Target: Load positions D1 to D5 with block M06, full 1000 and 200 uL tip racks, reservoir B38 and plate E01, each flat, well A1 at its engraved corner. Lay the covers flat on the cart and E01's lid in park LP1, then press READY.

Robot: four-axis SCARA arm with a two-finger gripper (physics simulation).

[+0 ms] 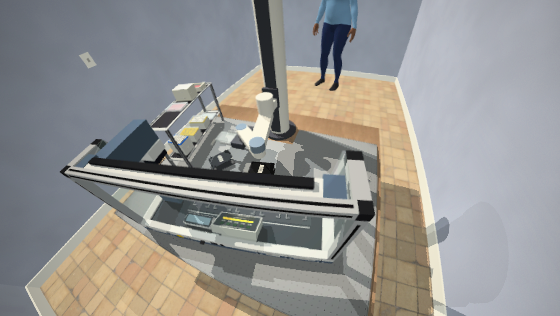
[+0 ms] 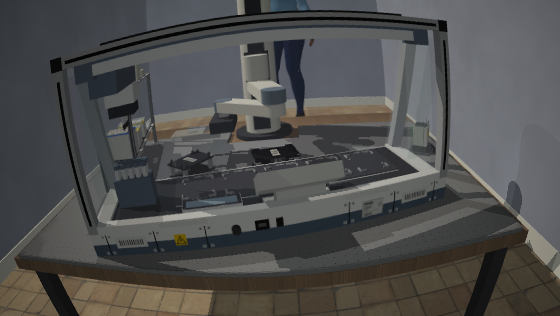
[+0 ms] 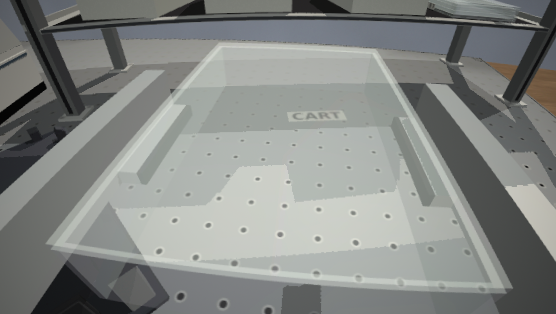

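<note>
My gripper (image 1: 232, 140) (image 2: 215, 131) (image 3: 290, 97) is shut on a clear cover (image 3: 300, 175), one finger on each side wall. The cover is level and low over a perforated surface with a CART label (image 3: 316, 116) that shows through it. I cannot tell whether it touches. A blue-edged tip rack (image 1: 178, 144) and a yellow-topped rack (image 1: 190, 132) stand on the shelf unit's lower level. The deck (image 2: 382, 159) lies inside the white frame. Two dark stands, one (image 1: 221, 160) (image 2: 191, 159) at the left and one (image 1: 261, 168) (image 2: 275, 153) further right, have unreadable labels. I cannot identify M06, B38 or E01.
The shelf unit (image 1: 216, 102) (image 3: 295, 18) stands beyond the cover, with pale boxes and stacked clear pieces (image 3: 472, 9) on it. The instrument's frame (image 1: 210, 192) (image 2: 442, 100) surrounds the deck. A blue-grey pipetting head (image 1: 131, 145) hangs at its left. A person (image 1: 338, 30) stands behind.
</note>
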